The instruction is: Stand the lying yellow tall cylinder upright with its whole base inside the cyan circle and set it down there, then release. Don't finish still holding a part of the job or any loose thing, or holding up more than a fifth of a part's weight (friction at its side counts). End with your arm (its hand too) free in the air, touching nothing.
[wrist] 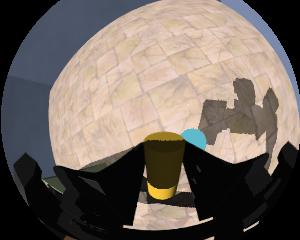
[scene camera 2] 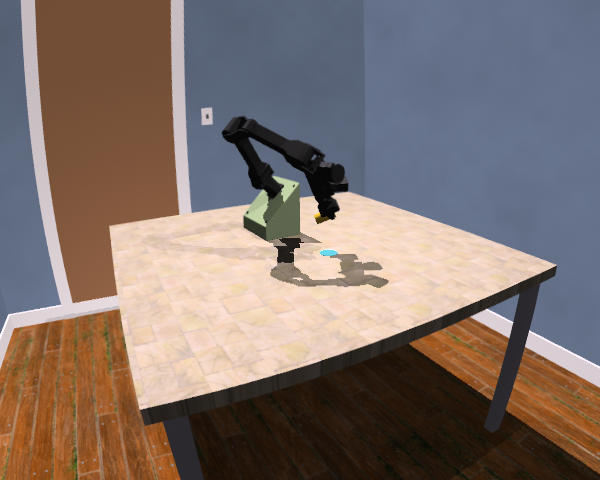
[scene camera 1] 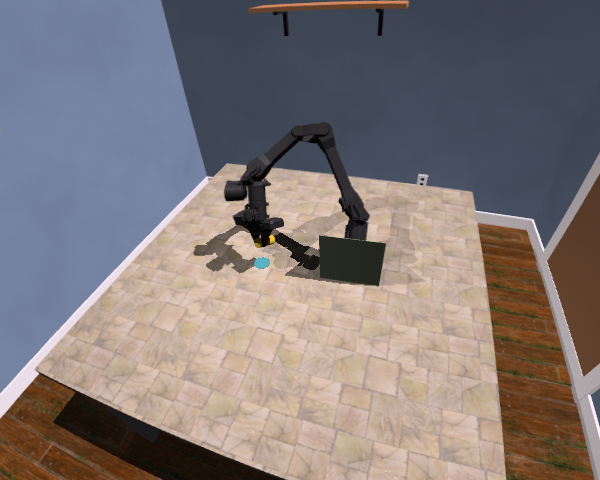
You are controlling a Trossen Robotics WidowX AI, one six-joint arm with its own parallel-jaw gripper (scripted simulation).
Scene:
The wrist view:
my gripper: 163,145
yellow tall cylinder: 164,151

